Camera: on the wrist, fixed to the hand. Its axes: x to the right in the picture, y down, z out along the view.
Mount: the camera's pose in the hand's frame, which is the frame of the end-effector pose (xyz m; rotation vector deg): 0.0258 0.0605 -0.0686 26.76 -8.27 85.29
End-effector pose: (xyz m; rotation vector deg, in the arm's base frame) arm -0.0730 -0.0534 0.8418 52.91 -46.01 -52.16
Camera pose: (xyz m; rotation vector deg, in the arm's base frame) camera 0.0146 -0.0370 0.8748 22.89 -86.52 31.16
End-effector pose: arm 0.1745 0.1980 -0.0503 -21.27 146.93 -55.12
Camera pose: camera 0.1150 0.2721 -0.0498 75.79 92.12 -42.45
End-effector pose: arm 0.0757 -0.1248 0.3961 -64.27 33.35 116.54
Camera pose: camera 0.0557 -0.1996 0.3410 4.75 -97.18 -128.24
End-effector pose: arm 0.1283 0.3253 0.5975 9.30 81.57 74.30
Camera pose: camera 0.0340 0.3262 0.6094 106.10 80.30 111.21
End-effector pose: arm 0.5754 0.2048 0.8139 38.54 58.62 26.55
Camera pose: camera 0.5234 0.2843 0.8162 105.43 17.70 82.43
